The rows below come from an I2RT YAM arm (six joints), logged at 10 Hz.
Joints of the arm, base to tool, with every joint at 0 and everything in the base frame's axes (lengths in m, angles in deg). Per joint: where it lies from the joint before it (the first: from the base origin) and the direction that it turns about. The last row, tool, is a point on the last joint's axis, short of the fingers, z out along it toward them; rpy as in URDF.
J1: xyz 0 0 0.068 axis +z
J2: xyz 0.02 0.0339 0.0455 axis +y
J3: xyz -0.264 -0.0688 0 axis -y
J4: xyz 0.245 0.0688 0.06 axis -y
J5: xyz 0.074 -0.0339 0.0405 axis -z
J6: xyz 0.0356 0 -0.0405 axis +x
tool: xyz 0 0 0 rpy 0 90 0
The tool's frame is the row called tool.
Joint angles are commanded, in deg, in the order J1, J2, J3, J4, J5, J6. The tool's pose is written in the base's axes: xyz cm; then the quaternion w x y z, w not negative. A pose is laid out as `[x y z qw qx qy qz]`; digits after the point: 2 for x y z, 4 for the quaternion.
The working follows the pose.
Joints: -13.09 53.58 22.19 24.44 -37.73 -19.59
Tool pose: [20.47 -2.52 23.72 0.6701 -0.2542 0.6952 0.0558]
Where each joint sits with the arm in this pose, in the base's axes (m; each line is computed from the numbers above, not from the rounded line before):
J1: 0.0000 0.0000 0.0680
J2: 0.0272 0.0285 0.1135
J3: -0.1411 -0.0030 0.3259
J4: 0.1086 0.0095 0.2495
J5: 0.1773 -0.0412 0.2808
J6: 0.2047 -0.0252 0.2372
the tool: 0.2047 -0.0252 0.2372

